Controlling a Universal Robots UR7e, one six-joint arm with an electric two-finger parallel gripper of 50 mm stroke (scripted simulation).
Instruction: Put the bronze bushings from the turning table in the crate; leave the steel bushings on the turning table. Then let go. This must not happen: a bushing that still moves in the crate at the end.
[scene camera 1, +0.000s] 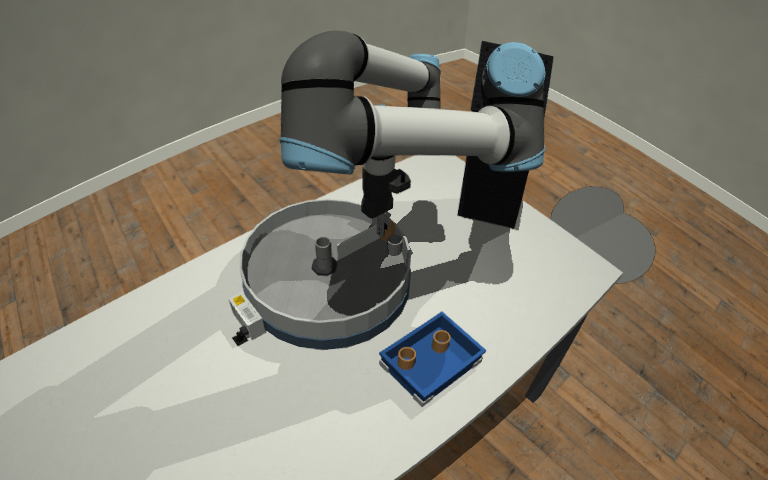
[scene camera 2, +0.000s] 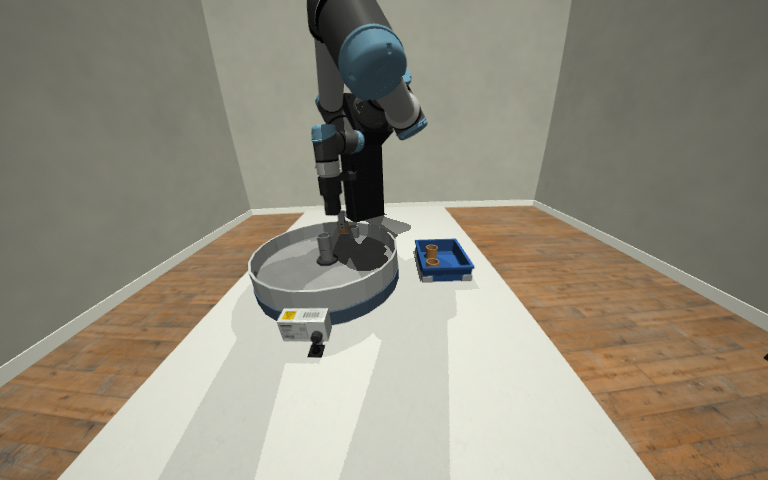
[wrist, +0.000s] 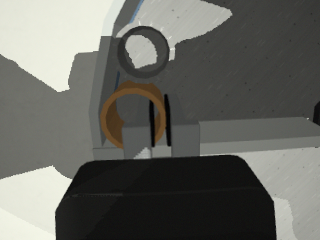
Note:
In view: the gripper (scene camera 1: 382, 233), a bronze bushing (wrist: 111, 124), a blue crate (scene camera 1: 431, 368) and a round turning table (scene camera 1: 282, 271).
The gripper shows as well in scene camera 2 (scene camera 2: 342, 228) and in the wrist view (wrist: 159, 110). The round turning table is seen too in the wrist view (wrist: 226, 67).

